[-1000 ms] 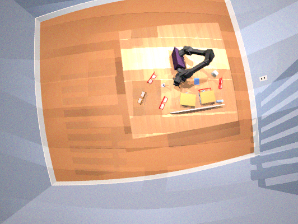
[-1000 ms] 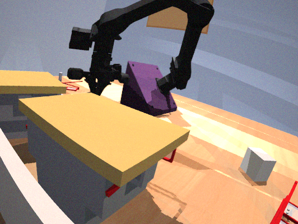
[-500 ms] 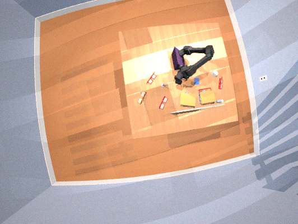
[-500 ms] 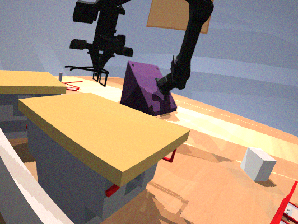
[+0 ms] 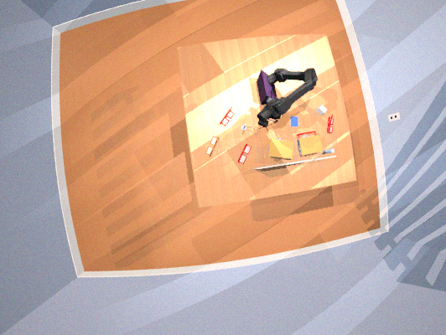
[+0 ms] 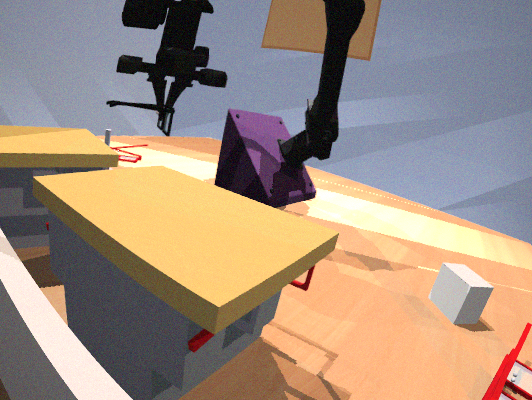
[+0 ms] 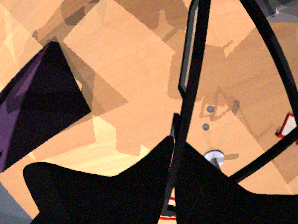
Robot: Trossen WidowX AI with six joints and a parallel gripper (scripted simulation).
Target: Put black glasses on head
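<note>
Now: the grey cylinder 120 mm to the right of my gripper tip, 100 mm below it and 50 mm ahead of it. From my gripper tip the other things lie so: display head (340 mm to the left, 170 mm ahead, 70 mm below); blue card (270 mm to the left, 120 mm below); white bar (310 mm ahead, 240 mm to the left, 70 mm below).
</note>
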